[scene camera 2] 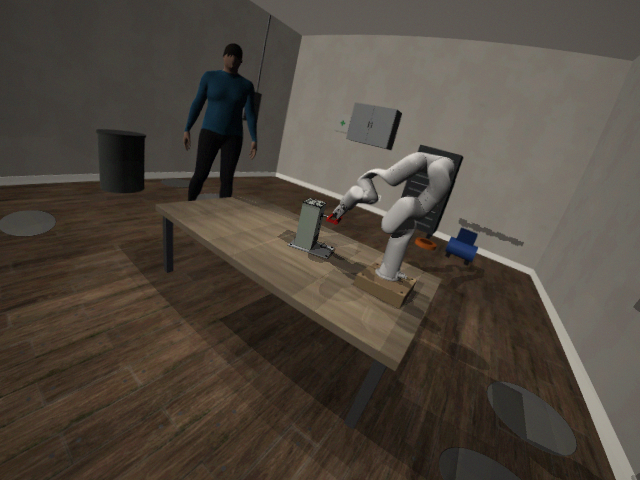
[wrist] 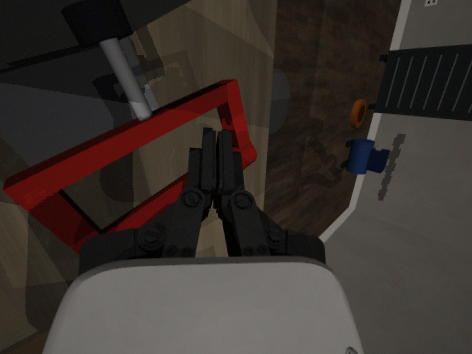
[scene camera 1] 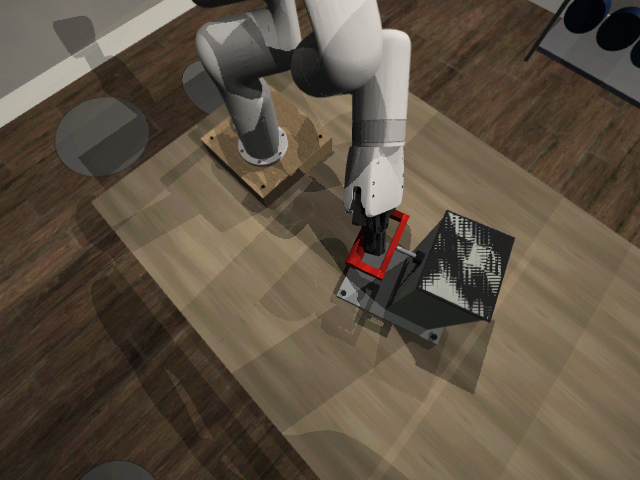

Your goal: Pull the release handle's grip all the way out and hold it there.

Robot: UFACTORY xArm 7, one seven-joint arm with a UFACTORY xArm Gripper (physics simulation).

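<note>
The release handle's grip is a red rectangular frame (scene camera 1: 366,268) (scene camera 2: 333,220) (wrist: 125,140). It stands off the side of a tall grey-green box (scene camera 1: 434,304) (scene camera 2: 309,227) on a pale metal rod (scene camera 1: 405,251) (wrist: 125,77), which comes out of a black collar (scene camera 1: 419,256) (wrist: 97,22). A length of rod shows between collar and grip. My gripper (scene camera 1: 374,250) (wrist: 214,144) is shut with nothing between its fingers. The fingers reach into the frame's opening, close to its outer bar, and hide part of that bar in the wrist view. Whether they touch it is unclear.
The box stands on a flat base plate (scene camera 1: 431,336) (scene camera 2: 328,251) on the wooden table (scene camera 1: 310,387) (scene camera 2: 227,242). My arm's wooden mounting block (scene camera 1: 264,188) (scene camera 2: 382,290) is on the same table. A person (scene camera 2: 222,103) stands beyond the table's far end, near a dark bin (scene camera 2: 121,162).
</note>
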